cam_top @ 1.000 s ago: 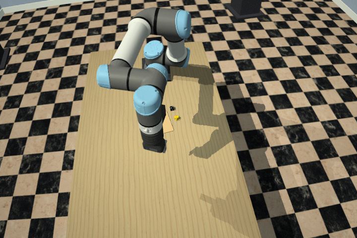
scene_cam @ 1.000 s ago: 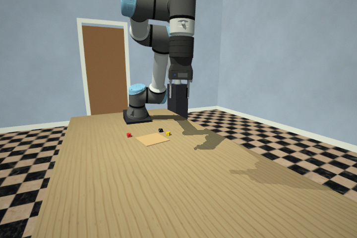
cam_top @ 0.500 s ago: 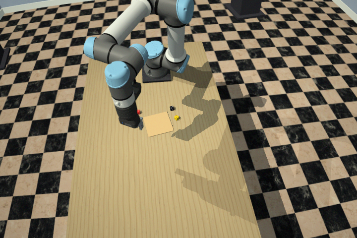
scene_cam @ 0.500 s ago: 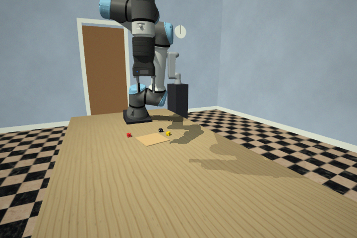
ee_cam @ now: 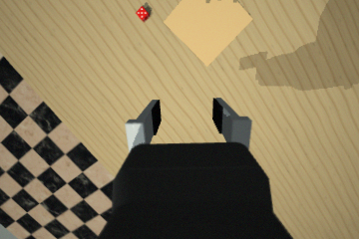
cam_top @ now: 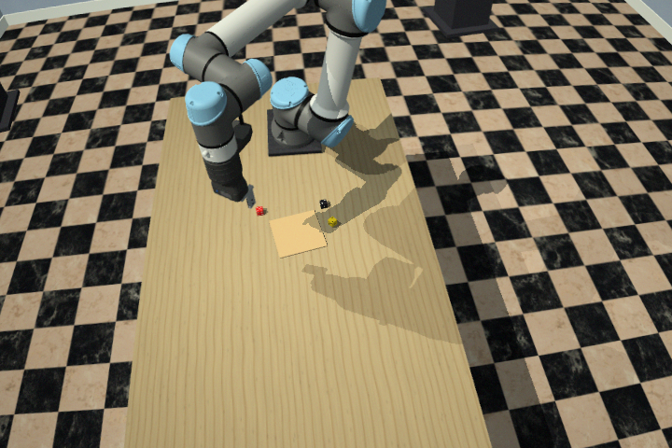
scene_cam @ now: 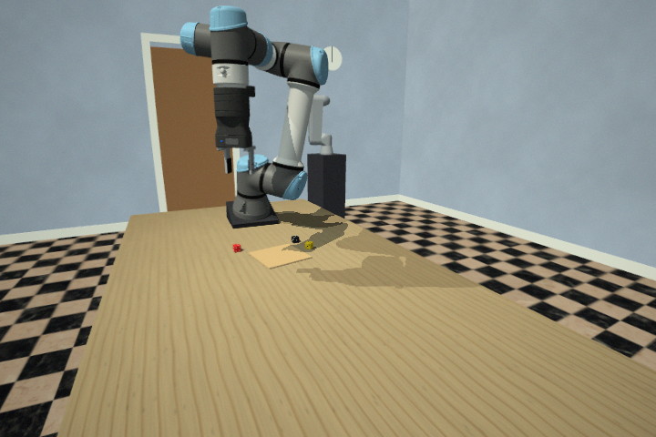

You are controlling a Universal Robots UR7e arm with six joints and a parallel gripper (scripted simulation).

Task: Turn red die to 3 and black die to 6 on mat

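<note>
Right now the red die is 27 cm below my hand, 18 cm behind it and 4 cm to the left of it. From my hand the other things lie so: black die (27 cm below, 24 cm to the left, 15 cm behind); yellow die (27 cm below, 24 cm to the left, 7 cm behind); tan mat (28 cm below, 13 cm to the left, 7 cm behind).
</note>
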